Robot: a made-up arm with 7 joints.
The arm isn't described. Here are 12 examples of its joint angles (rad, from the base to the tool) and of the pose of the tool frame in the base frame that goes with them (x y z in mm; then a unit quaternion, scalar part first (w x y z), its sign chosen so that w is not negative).
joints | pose
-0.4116 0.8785 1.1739 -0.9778 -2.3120 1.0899 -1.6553 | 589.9 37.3 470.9 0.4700 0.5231 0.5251 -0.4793
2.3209 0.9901 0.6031 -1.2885 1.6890 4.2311 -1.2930 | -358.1 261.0 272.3 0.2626 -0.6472 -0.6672 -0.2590
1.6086 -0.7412 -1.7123 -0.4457 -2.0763 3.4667 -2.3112 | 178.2 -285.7 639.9 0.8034 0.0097 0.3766 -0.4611
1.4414 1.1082 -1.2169 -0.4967 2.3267 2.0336 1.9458 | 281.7 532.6 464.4 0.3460 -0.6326 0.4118 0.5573
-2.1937 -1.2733 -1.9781 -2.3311 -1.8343 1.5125 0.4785 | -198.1 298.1 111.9 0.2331 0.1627 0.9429 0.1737
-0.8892 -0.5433 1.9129 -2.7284 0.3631 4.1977 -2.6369 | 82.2 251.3 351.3 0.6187 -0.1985 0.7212 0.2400
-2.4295 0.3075 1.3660 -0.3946 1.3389 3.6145 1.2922 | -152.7 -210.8 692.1 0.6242 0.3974 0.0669 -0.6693
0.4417 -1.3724 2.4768 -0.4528 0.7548 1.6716 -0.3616 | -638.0 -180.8 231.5 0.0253 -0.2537 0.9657 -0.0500
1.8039 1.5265 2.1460 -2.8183 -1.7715 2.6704 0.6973 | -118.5 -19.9 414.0 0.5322 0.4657 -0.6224 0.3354
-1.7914 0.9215 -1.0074 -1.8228 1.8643 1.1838 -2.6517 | -412.3 -286.5 187.9 0.3430 0.7459 -0.2676 0.5043
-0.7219 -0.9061 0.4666 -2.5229 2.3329 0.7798 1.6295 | 214.2 79.5 506.8 0.5211 -0.4971 0.2887 0.6308
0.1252 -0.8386 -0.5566 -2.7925 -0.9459 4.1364 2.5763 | 25.1 -70.2 487.1 0.8011 -0.3523 0.3910 -0.2850
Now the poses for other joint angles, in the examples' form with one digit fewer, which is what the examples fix.
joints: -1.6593 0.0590 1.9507 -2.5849 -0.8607 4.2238 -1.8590
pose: 209 89 432 0.396 -0.049 0.720 0.568
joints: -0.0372 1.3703 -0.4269 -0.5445 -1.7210 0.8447 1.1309
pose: 621 -160 214 0.879 0.195 -0.408 0.153
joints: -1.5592 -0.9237 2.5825 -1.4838 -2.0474 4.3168 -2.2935
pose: 87 403 269 0.049 -0.956 0.134 0.255
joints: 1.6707 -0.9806 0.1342 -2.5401 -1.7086 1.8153 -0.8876
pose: -80 140 501 0.681 0.062 0.613 0.396
